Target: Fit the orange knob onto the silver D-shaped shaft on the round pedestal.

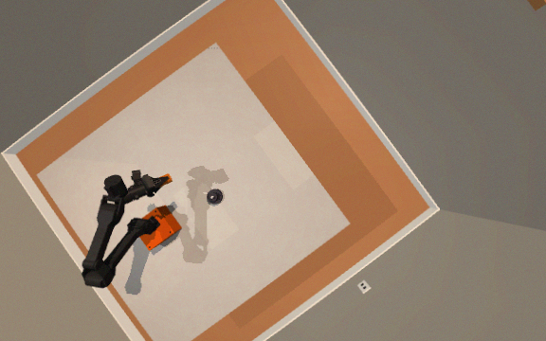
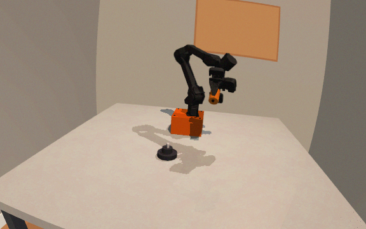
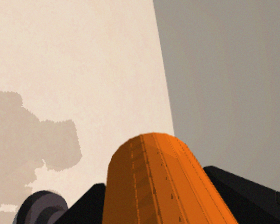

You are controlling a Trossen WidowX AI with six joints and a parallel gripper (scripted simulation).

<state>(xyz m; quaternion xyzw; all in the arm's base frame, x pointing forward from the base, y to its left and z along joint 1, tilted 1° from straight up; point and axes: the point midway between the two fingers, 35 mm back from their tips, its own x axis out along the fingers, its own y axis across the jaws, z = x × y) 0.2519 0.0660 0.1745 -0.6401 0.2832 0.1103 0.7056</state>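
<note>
Right now my gripper tip is 3 cm past the orange knob, 1 cm to the right of it and 2 cm below it. Round my gripper tip: round dark pedestal (3 cm ahead, 18 cm to the right, 22 cm below).
</note>
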